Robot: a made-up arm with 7 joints.
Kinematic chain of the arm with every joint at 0, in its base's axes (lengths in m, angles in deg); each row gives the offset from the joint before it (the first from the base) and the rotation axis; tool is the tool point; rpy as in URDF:
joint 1: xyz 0 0 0.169 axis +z
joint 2: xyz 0 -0.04 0.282 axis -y
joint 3: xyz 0 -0.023 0.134 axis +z
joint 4: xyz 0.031 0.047 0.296 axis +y
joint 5: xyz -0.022 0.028 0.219 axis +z
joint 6: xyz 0 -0.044 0.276 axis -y
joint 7: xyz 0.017 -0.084 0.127 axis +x
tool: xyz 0 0 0 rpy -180 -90 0
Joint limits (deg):
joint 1: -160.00..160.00
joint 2: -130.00..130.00
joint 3: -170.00..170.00
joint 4: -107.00..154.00
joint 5: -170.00..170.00
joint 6: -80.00..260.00
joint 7: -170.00..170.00
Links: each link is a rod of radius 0.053 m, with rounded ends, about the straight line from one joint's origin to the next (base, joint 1, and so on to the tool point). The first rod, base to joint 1, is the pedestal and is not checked.
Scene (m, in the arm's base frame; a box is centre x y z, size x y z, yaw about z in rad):
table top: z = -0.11
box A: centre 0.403 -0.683 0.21 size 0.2 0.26 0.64 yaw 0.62
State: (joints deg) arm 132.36 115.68 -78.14 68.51 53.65 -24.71 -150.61
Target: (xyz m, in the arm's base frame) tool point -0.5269 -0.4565 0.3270
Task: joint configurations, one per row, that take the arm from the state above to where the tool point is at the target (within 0.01 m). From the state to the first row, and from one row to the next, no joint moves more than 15 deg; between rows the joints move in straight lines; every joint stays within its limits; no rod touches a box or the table.
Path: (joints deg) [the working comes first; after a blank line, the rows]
Joints at the target: 88.14 130.00 53.83 75.81 80.12 -60.58 -150.61
Straight joint move there: touches box A.

1: 129.19 112.33 -63.69 82.60 48.99 -19.58 -149.35
2: 126.02 108.99 -49.24 96.68 44.34 -14.45 -148.09
3: 122.85 105.64 -34.79 110.77 39.68 -9.32 -146.82
4: 119.67 102.29 -20.34 124.86 35.02 -4.19 -145.56
5: 113.37 107.83 -5.51 115.05 44.04 -15.47 -146.57
6: 107.06 113.38 9.33 105.24 53.06 -26.75 -147.58
7: 100.75 118.92 24.16 95.43 62.08 -38.02 -148.59
8: 94.45 124.46 39.00 85.62 71.10 -49.30 -149.60
9: 88.14 130.00 53.83 75.81 80.12 -60.58 -150.61

